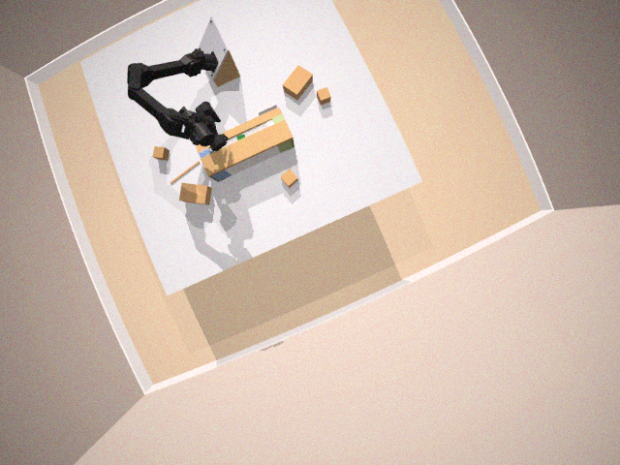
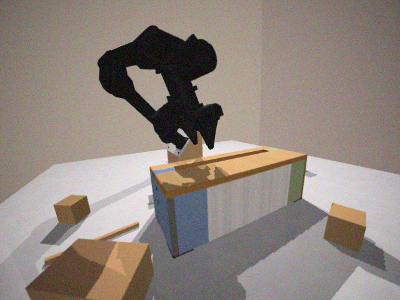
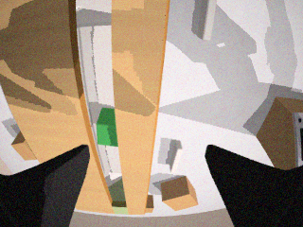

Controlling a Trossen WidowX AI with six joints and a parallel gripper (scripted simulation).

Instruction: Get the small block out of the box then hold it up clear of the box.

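The green block is 4 cm ahead of my gripper tip, 4 cm to the left of it and 7 cm below it. Round my gripper tip: long box 3 cm ahead, 5 cm to the left, 10 cm below; then thin stick 2 cm ahead, 27 cm to the right, 16 cm below; then small carton 27 cm ahead, 16 cm to the left, 13 cm below.
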